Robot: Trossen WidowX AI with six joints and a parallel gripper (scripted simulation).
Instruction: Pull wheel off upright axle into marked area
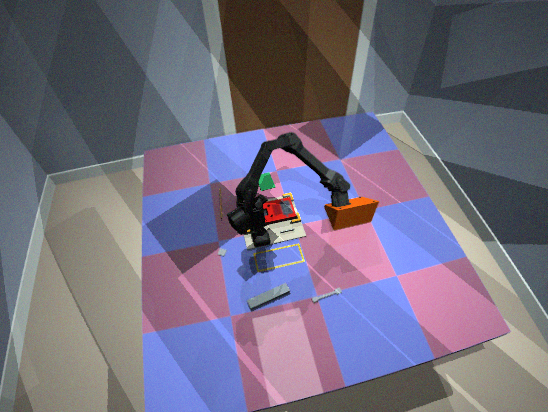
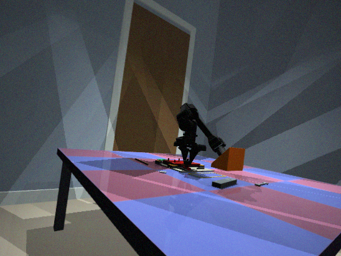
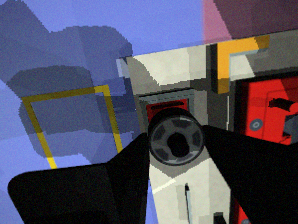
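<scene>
Now: gripper tip 10 mm above the upright axle. The rest, counted from my gripper tip: thin rod (240 mm to the right, 130 mm ahead, 40 mm below); wheel (right at my gripper tip); grey bar (290 mm to the left, 190 mm behind, 40 mm below).
</scene>
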